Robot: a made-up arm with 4 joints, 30 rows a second.
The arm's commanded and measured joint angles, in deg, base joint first. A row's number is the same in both.
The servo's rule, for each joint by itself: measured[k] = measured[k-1] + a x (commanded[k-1-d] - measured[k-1]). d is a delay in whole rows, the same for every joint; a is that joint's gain. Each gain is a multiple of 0.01, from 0.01 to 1. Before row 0 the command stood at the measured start. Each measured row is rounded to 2 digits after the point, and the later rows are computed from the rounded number. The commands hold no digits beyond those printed.
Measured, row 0:
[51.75 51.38 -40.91 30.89]
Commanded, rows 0 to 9:
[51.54 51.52 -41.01 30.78]
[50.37 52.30 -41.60 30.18]
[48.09 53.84 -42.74 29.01]
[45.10 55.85 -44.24 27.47]
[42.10 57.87 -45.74 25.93]
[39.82 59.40 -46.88 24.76]
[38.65 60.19 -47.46 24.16]
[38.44 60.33 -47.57 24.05]
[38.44 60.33 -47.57 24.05]
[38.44 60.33 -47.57 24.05]
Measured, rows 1 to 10:
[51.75 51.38 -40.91 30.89]
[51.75 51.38 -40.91 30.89]
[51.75 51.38 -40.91 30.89]
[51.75 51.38 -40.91 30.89]
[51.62 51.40 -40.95 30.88]
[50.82 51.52 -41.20 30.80]
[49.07 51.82 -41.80 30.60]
[46.53 52.34 -42.75 30.26]
[43.69 53.06 -43.92 29.78]
[41.21 53.88 -45.07 29.23]
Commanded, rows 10 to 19:
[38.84 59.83 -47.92 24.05]
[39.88 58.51 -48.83 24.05]
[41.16 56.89 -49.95 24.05]
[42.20 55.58 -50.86 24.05]
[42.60 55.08 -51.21 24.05]
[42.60 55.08 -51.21 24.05]
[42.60 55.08 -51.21 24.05]
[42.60 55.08 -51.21 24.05]
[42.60 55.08 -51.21 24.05]
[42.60 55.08 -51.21 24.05]
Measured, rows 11 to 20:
[39.57 54.70 -46.00 28.67]
[38.85 55.43 -46.61 28.16]
[38.59 56.07 -46.98 27.71]
[38.49 56.62 -47.21 27.31]
[38.71 57.04 -47.49 26.95]
[39.46 57.23 -48.01 26.63]
[40.55 57.19 -48.77 26.35]
[41.61 56.98 -49.59 26.10]
[42.24 56.73 -50.22 25.87]
[42.47 56.52 -50.61 25.67]

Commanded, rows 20 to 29:
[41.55 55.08 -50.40 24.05]
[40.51 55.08 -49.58 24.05]
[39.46 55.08 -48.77 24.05]
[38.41 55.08 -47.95 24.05]
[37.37 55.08 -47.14 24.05]
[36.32 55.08 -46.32 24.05]
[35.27 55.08 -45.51 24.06]
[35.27 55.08 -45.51 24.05]
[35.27 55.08 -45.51 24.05]
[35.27 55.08 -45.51 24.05]
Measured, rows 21 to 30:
[42.55 56.33 -50.84 25.49]
[42.58 56.17 -50.98 25.33]
[42.59 56.03 -51.07 25.19]
[42.60 55.91 -51.12 25.06]
[41.93 55.80 -50.84 24.95]
[41.02 55.71 -50.35 24.85]
[40.02 55.63 -49.73 24.76]
[38.99 55.56 -49.04 24.68]
[37.95 55.50 -48.30 24.61]
[36.91 55.45 -47.53 24.55]

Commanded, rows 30 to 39:
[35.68 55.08 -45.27 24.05]
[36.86 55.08 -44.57 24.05]
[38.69 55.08 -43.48 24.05]
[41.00 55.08 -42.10 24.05]
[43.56 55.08 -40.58 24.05]
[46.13 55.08 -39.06 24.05]
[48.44 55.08 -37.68 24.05]
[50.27 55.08 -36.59 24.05]
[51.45 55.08 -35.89 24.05]
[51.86 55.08 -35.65 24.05]
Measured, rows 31 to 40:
[35.86 55.40 -46.74 24.50]
[35.48 55.36 -46.26 24.45]
[35.35 55.32 -45.97 24.41]
[35.30 55.29 -45.79 24.37]
[35.54 55.26 -45.59 24.33]
[36.38 55.24 -45.19 24.30]
[37.86 55.22 -44.52 24.27]
[39.87 55.20 -43.58 24.25]
[42.23 55.18 -42.41 24.23]
[44.73 55.17 -41.10 24.21]

